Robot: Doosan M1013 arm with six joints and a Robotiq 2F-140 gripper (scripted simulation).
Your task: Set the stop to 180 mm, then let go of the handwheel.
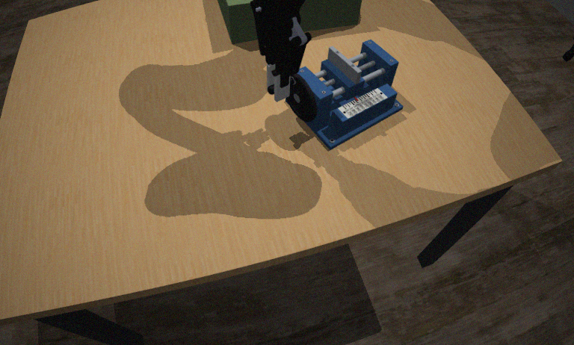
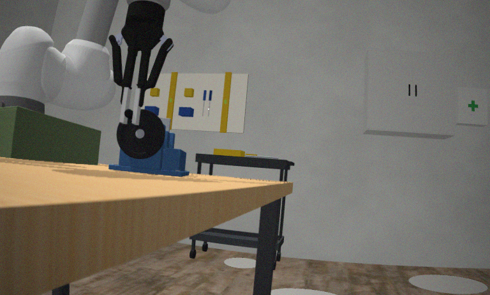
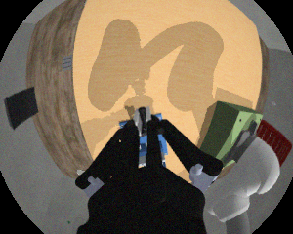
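My hand is 20 mm to the right of the handwheel and 20 mm above it. Round my hand: stop plate: 140 mm to the left, 30 mm below.
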